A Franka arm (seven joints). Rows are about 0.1 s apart.
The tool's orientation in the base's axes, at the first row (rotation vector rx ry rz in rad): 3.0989, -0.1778, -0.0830
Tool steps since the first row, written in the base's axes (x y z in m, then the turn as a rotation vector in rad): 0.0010, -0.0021, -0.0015, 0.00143, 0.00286, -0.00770; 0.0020, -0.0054, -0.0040, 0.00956, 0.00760, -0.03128; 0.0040, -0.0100, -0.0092, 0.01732, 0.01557, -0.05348; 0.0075, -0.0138, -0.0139, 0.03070, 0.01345, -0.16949; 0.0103, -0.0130, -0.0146, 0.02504, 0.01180, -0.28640; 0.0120, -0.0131, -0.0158, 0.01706, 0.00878, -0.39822
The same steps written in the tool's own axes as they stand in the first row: 0.0013, 0.0019, 0.0015, 0.00148, -0.00331, 0.00751; 0.0028, 0.0050, 0.0041, 0.01021, -0.00986, 0.03043; 0.0056, 0.0091, 0.0093, 0.01813, -0.01953, 0.05189; 0.0097, 0.0123, 0.0139, 0.03759, -0.02352, 0.16699; 0.0125, 0.0112, 0.0144, 0.03816, -0.02585, 0.28402; 0.0142, 0.0110, 0.0155, 0.03632, -0.02637, 0.39615
